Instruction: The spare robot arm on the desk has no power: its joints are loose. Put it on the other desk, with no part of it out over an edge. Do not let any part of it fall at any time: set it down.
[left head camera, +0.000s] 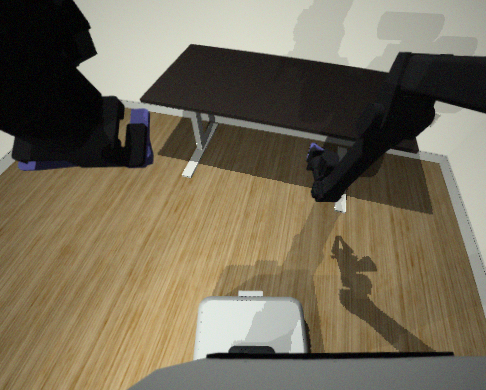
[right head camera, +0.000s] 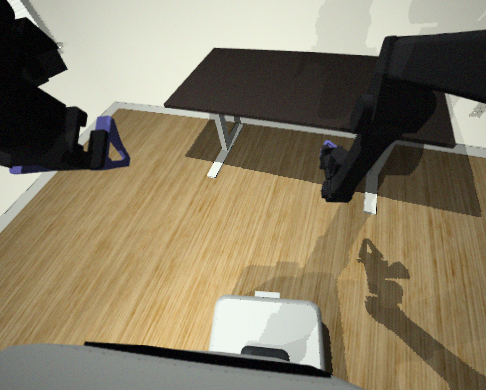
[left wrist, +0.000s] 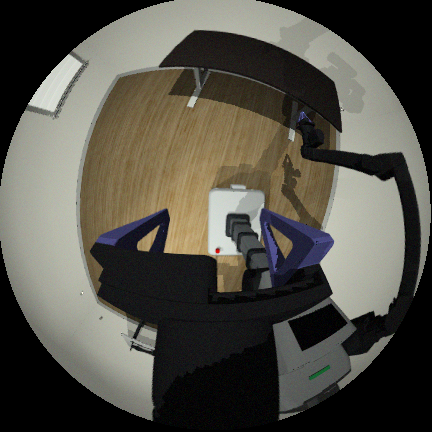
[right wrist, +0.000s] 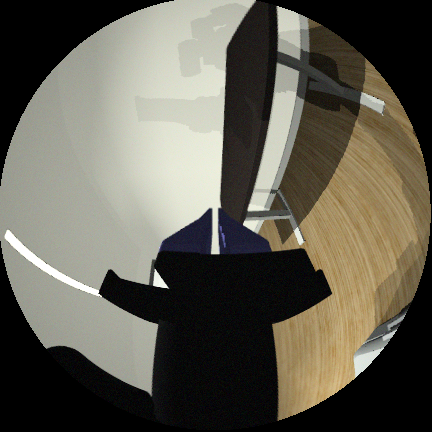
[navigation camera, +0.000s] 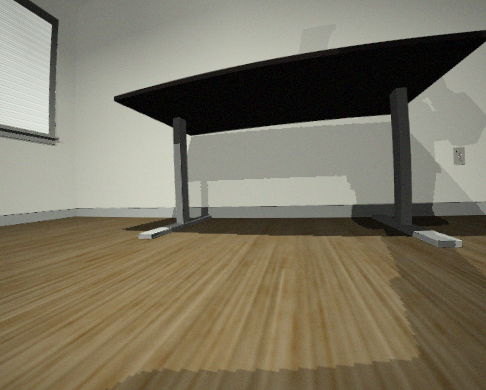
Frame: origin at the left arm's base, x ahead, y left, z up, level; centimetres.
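Seen in the pictures: left gripper, fingertip midpoint: (left head camera: 117, 160) (right head camera: 100, 163) (left wrist: 214, 213); right gripper, fingertip midpoint: (left head camera: 312, 144) (right head camera: 327, 141) (left wrist: 301, 111) (right wrist: 214, 212).
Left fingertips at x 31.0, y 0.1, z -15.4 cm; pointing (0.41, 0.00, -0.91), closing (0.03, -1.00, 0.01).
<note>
A point is followed by its place in that frame.
A dark desk (left head camera: 250, 85) @(x 144.0, y -21.5, z -69.0 cm) (right head camera: 260, 85) @(x 143.1, y -15.9, z -69.0 cm) (left wrist: 250, 55) @(x 141.8, y -25.2, z -69.0 cm) (right wrist: 245, 115) @(x 116.7, y -59.1, z -69.0 cm) (navigation camera: 280, 90) @(x 129.7, y -40.1, z -71.5 cm) on grey legs stands ahead by the wall. The spare robot arm does not show in any view; which of the two desks this is, I cannot tell. My left gripper (left wrist: 214, 213) @(x 31.0, y 0.1, z -15.4 cm) is open and empty above the floor, at the left of both head views. My right gripper (left head camera: 314, 146) @(x 78.4, y -45.5, z -55.7 cm) (right head camera: 327, 143) @(x 78.4, y -45.5, z -55.7 cm) (left wrist: 301, 111) @(x 78.4, y -45.5, z -55.7 cm) (right wrist: 214, 212) @(x 78.4, y -45.5, z -55.7 cm) is shut with nothing between its blue fingers. In the head views it appears in front of the desk's near edge, towards the right.
My white base (left head camera: 220, 320) @(x 20.8, y -7.9, z -115.0 cm) (right head camera: 240, 320) @(x 20.5, y -10.3, z -115.0 cm) (left wrist: 220, 200) @(x 21.3, y -7.0, z -115.0 cm) stands on the wooden floor (left head camera: 125, 240) @(x 71.6, y 63.6, z -141.0 cm) (navigation camera: 250, 300) @(x 72.4, y -22.2, z -141.0 cm). The desk's feet reach out towards me. A window (left wrist: 57, 85) (navigation camera: 25, 75) @(x 192.9, y 178.4, z -5.0 cm) is at the left. A small pale piece (left wrist: 142, 342) with dark bars shows partly behind the left gripper's body.
</note>
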